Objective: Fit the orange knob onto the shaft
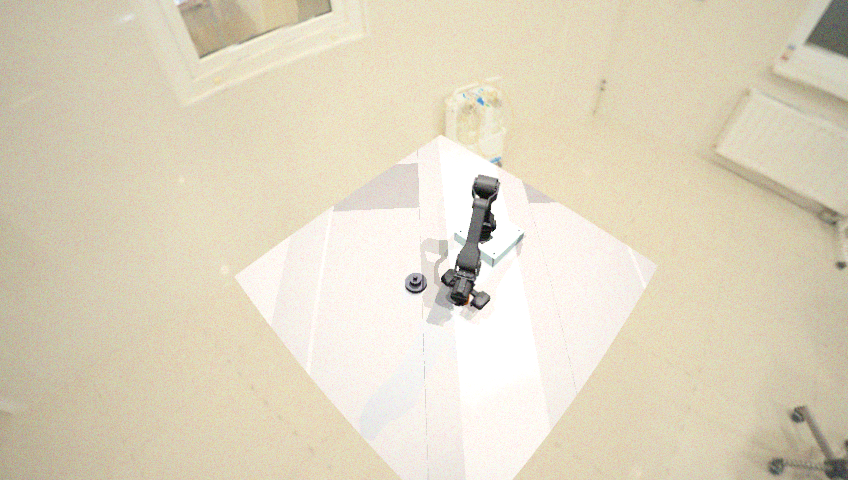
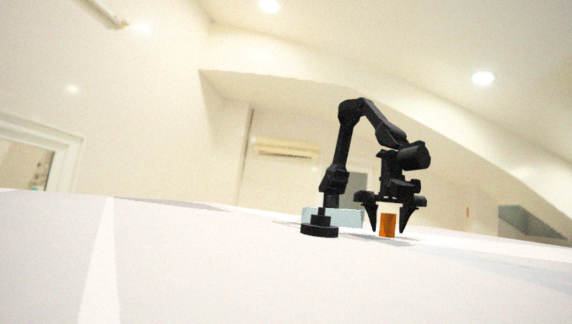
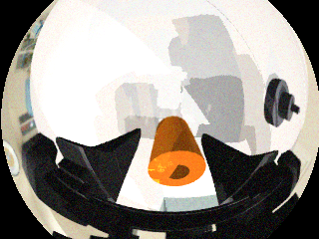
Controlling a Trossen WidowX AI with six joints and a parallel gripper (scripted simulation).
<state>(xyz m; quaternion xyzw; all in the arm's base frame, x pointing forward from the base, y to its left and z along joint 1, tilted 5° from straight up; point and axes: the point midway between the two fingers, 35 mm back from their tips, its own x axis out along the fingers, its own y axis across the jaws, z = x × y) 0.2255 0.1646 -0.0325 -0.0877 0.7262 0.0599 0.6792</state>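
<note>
The pedestal is 17 cm to the right of my gripper tip, 10 cm ahead of it and 2 cm above it. From my gripper tip the other things lie so: orange knob: 2 cm above.
</note>
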